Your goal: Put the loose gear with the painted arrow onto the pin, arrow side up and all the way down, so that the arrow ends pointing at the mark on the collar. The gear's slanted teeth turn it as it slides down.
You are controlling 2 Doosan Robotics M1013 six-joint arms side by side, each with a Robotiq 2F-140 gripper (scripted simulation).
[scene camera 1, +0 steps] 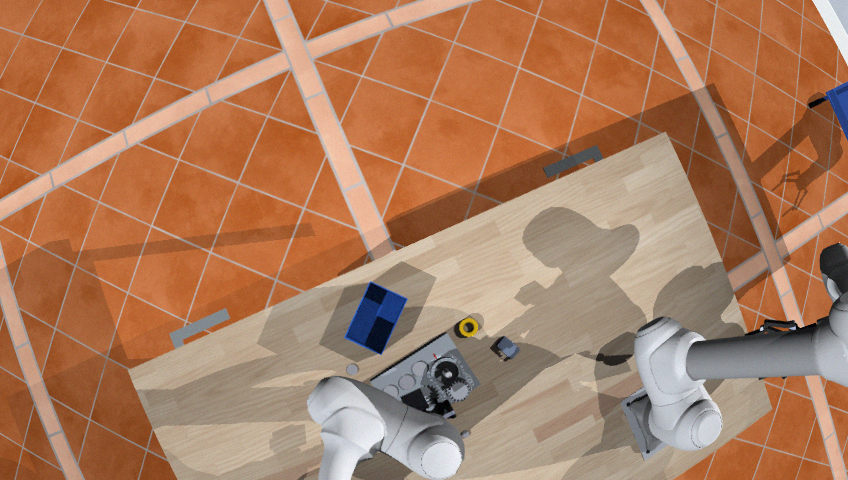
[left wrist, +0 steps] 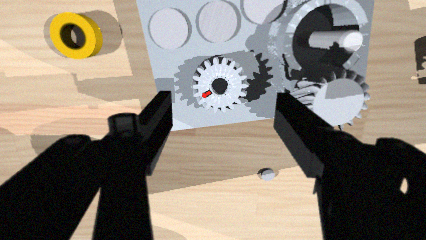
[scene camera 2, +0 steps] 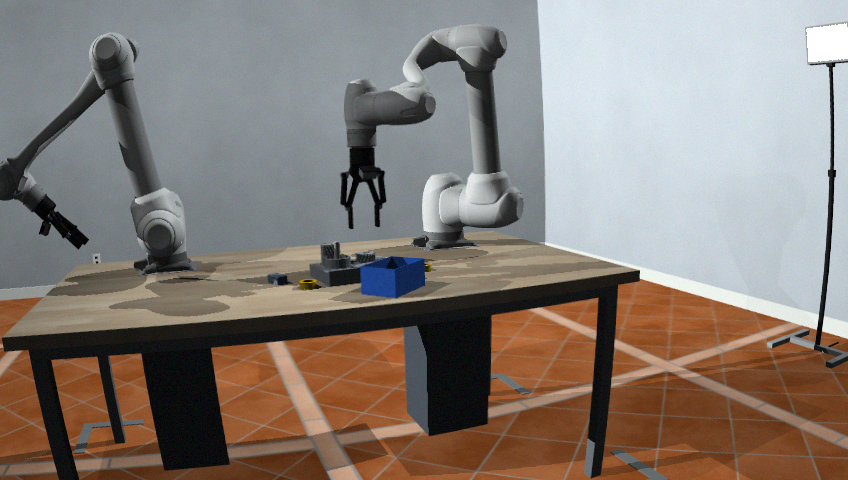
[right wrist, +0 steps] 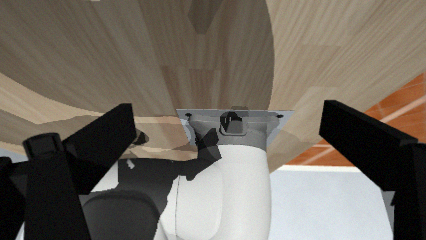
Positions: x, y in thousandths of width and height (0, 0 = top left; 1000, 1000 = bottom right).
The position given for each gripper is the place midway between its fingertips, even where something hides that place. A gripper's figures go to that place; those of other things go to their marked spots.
The left gripper (scene camera 2: 430, 474): 1.89 m from the lens. The right gripper (scene camera 2: 98, 509): 2.23 m from the lens.
